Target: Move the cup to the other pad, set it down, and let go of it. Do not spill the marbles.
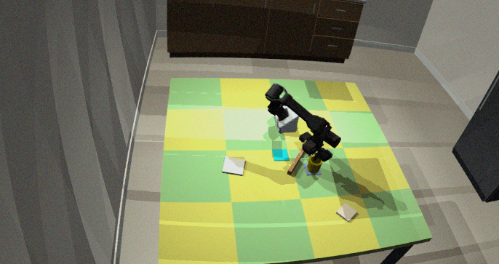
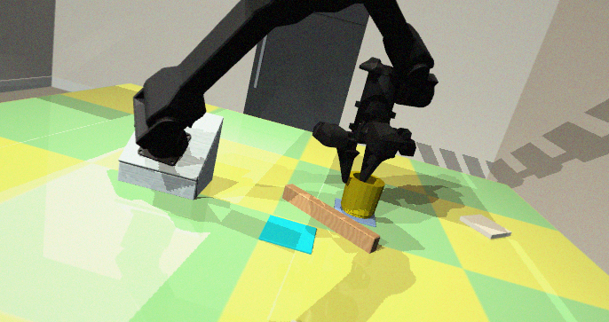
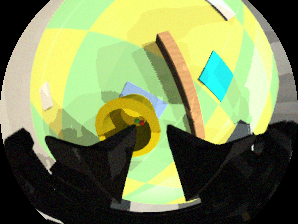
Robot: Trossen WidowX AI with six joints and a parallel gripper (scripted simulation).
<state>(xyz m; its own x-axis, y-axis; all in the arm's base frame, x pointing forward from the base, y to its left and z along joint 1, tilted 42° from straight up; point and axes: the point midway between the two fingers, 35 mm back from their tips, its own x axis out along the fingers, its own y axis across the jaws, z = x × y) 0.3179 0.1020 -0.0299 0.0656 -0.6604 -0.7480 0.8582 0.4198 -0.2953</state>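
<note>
My gripper tip is 2 cm short of the yellow cup, 1 cm to the right of it and 3 cm above it. Also, from my gripper tip: pale blue pad (2 cm ahead, 1 cm to the left, 7 cm below); cyan pad (8 cm behind, 14 cm to the right, 7 cm below); wooden bar (3 cm behind, 6 cm to the right, 6 cm below).
</note>
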